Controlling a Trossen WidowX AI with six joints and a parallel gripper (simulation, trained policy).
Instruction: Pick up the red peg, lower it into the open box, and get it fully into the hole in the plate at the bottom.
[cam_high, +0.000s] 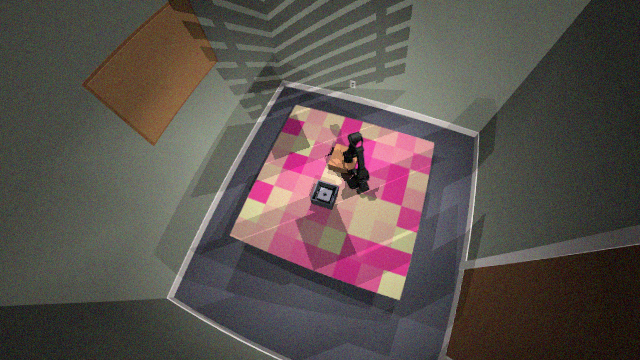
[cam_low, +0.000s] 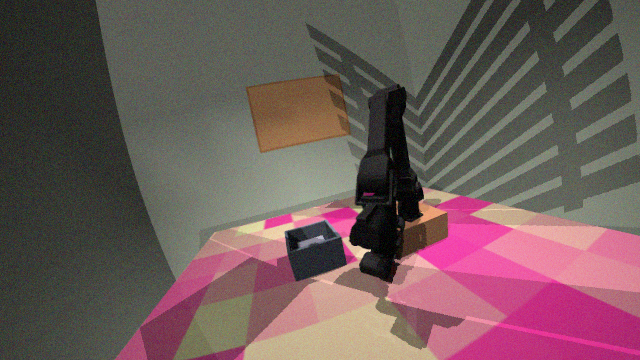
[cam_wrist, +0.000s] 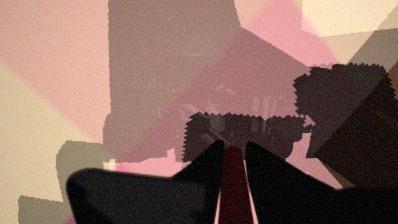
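Right now my gripper tip is 20 cm to the left of the pale plate, 13 cm short of it and 2 cm below it. Round my gripper tip: grey box: 20 cm to the right, 13 cm ahead; red peg: 2 cm above, 1 cm to the left, 1 cm behind.
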